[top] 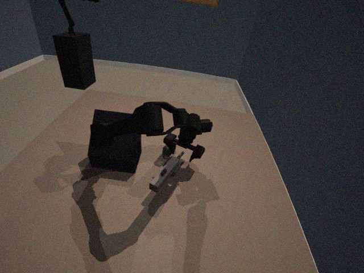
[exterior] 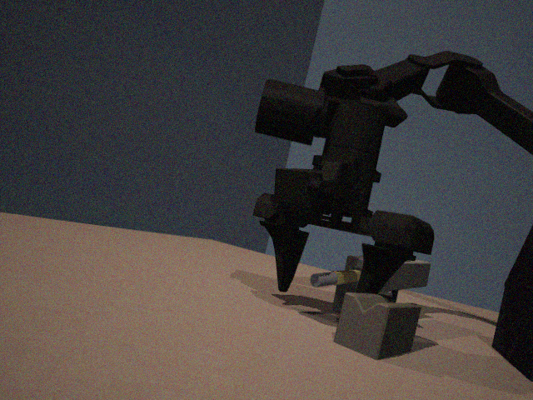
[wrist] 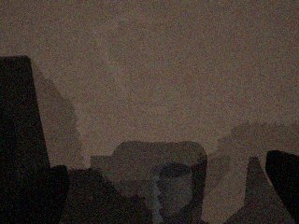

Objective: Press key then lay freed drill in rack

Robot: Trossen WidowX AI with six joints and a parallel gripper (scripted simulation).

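Right now the drill is 5 cm to the right of my gripper tip, 3 cm above it and 2 cm behind it. From my gripper tip the other things lie so: rack 7 cm behind, 4 cm to the left, 1 cm above; then dark key 16 cm to the right, 6 cm behind, 4 cm above; then grey housing block 14 cm to the right, 5 cm behind, 3 cm above.
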